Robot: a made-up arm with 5 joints.
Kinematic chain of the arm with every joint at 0, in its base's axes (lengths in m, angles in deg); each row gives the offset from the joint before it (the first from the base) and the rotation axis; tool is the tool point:
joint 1: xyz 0 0 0.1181 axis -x
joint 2: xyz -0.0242 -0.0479 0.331 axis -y
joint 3: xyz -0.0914 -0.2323 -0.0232 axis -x
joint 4: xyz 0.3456 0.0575 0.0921 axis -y
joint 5: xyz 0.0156 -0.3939 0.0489 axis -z
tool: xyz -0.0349 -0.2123 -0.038
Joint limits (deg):
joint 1: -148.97..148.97
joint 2: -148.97..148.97
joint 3: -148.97..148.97
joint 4: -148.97..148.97
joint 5: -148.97..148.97
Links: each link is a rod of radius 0.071 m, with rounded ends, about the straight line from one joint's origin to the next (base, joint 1, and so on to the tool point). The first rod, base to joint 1, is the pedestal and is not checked.
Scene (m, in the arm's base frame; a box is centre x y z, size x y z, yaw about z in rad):
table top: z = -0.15
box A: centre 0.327 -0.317 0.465 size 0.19 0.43 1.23 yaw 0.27
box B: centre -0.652 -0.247 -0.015 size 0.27 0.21 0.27 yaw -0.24
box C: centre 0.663 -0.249 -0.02 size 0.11 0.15 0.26 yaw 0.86
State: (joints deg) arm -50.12 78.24 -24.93 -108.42 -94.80
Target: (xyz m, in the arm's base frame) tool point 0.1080 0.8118 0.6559
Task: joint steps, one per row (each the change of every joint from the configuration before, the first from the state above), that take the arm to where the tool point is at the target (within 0.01 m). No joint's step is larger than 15 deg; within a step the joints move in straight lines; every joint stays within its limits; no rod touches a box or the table.
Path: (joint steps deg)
1: 4.61 14.15 -6.23 5.79 6.30
2: 4.61 14.14 -6.22 5.80 6.29
3: 4.61 14.15 -6.23 5.79 6.30
4: 4.61 14.14 -6.23 5.80 6.29
5: 4.61 14.15 -6.23 5.79 6.30
6: 14.04 -3.07 0.74 1.83 -1.87
7: 14.04 -3.06 0.74 1.82 -1.87
8: 14.05 -3.07 0.73 1.83 -1.86
9: 14.04 -3.06 0.74 1.82 -1.87
10: 14.04 -3.07 0.74 1.82 -1.87
11: 14.05 -3.07 0.74 1.83 -1.86
12: 14.04 -3.06 0.73 1.82 -1.87
13: 14.05 -3.07 0.74 1.83 -1.87

